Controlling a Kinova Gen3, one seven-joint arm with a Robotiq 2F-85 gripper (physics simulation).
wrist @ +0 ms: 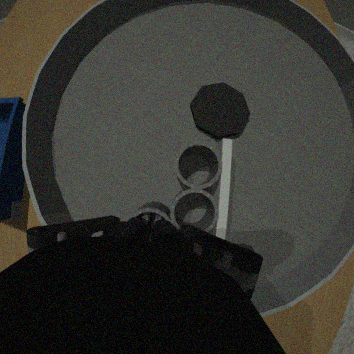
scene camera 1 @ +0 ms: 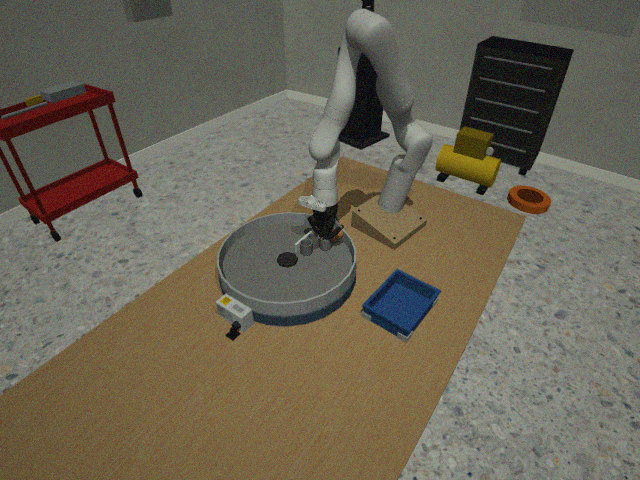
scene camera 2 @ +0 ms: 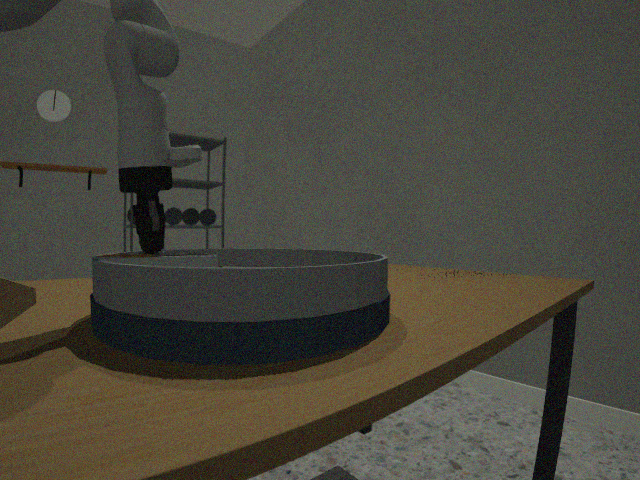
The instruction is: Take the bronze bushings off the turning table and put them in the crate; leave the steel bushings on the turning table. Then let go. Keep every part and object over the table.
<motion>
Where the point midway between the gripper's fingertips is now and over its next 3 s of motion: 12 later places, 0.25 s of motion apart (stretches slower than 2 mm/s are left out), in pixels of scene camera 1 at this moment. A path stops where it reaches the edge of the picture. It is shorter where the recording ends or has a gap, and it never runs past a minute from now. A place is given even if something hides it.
The gripper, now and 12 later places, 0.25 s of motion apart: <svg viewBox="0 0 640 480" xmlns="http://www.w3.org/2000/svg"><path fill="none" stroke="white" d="M325 247L326 243L325 239L323 232L324 224L325 222L324 218L324 212L326 211L331 215L337 220L343 225L350 228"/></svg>
</motion>
